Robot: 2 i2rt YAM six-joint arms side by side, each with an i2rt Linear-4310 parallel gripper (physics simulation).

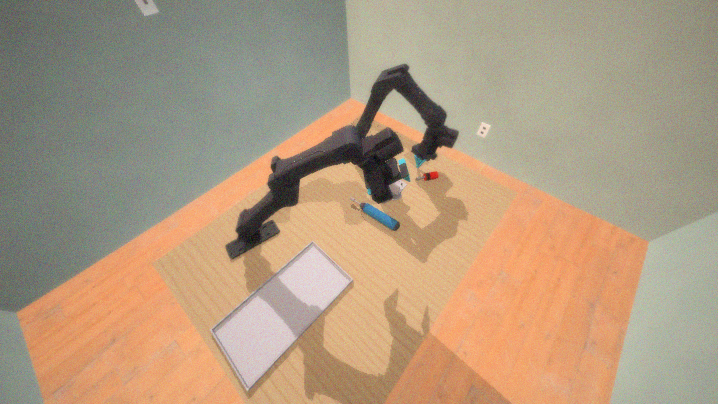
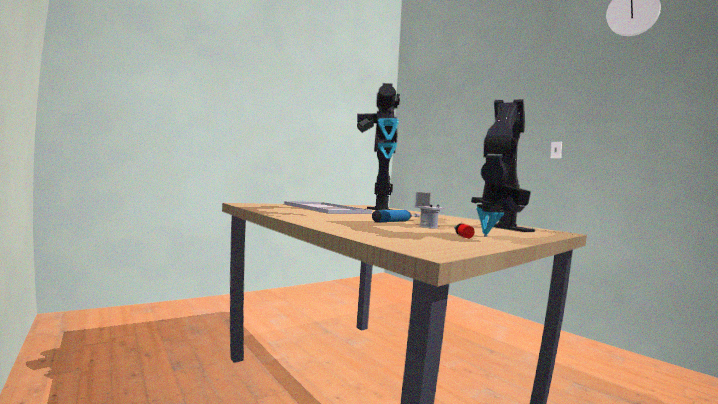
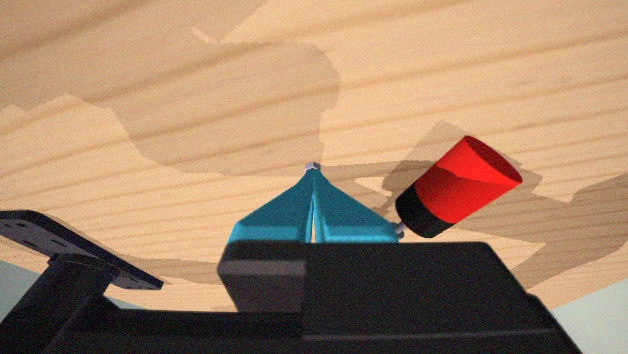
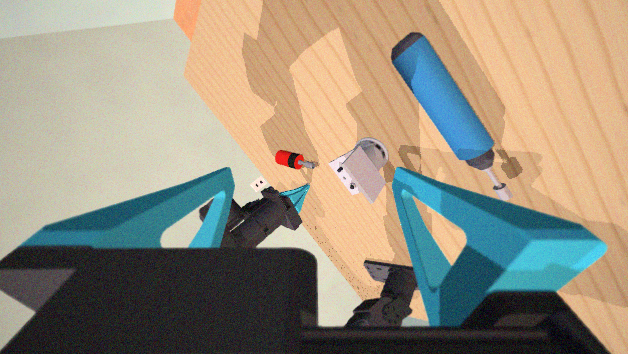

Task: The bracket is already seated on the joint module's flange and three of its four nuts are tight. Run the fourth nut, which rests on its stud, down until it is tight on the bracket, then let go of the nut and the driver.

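Frame: origin at the left arm's base, x right, y back, z down, level; metres.
Seen in the pictures: left gripper, between the fingertips: (image 1: 417, 167) (image 2: 484, 234) (image 3: 313, 177) (image 4: 308, 185); right gripper, between the fingertips: (image 1: 396, 186) (image 2: 388, 149) (image 4: 313, 176); left arm's base, origin of its link: (image 2: 506, 228) (image 3: 94, 256) (image 4: 403, 274); right arm's base, origin of its link: (image 1: 253, 239).
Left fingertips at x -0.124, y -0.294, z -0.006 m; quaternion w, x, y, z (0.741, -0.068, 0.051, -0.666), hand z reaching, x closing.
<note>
Pixels of each thing's middle, then the offset from my left fingertips to it.
- grey joint module, middle of its body: (image 4: 362, 164) (image 2: 429, 215) dz -0.031, dx +0.197, dy -0.037 m
- table with the pale bracket, middle of its body: (image 4: 350, 179) (image 2: 430, 201) (image 1: 396, 182) dz -0.076, dx +0.197, dy -0.037 m
- small hex nut, middle of its body: (image 3: 312, 170) dz +0.003, dx -0.003, dy +0.000 m
- red driver, middle of its body: (image 3: 425, 208) (image 4: 296, 161) (image 2: 462, 229) (image 1: 426, 176) dz -0.011, dx +0.024, dy -0.072 m
- larger blue driver, middle of its body: (image 4: 457, 123) (image 2: 397, 215) (image 1: 373, 212) dz -0.014, dx +0.339, dy -0.053 m
- shallow pale tray, middle of its body: (image 1: 286, 303) (image 2: 325, 206) dz -0.002, dx +0.800, dy -0.117 m
The grey joint module (image 2: 429, 219) (image 4: 381, 150) stands on the table with the pale bracket (image 1: 400, 185) (image 2: 423, 199) (image 4: 367, 170) on it; its nuts are too small to tell apart. A small hex nut (image 3: 312, 165) shows right at my left fingertips, over the table and away from the module. My left gripper (image 1: 418, 166) (image 2: 485, 234) (image 3: 313, 177) (image 4: 308, 185) is shut, its tips meeting; the nut does not plainly show between them. My right gripper (image 2: 387, 148) is open, above the module and bracket, with nothing between its fingers.
A red driver (image 1: 430, 175) (image 2: 465, 231) (image 3: 460, 187) (image 4: 289, 159) lies beside my left gripper. A larger blue driver (image 1: 380, 216) (image 2: 392, 216) (image 4: 442, 97) lies on the other side of the module. A shallow pale tray (image 1: 251, 334) (image 2: 326, 207) lies farther along the table.
</note>
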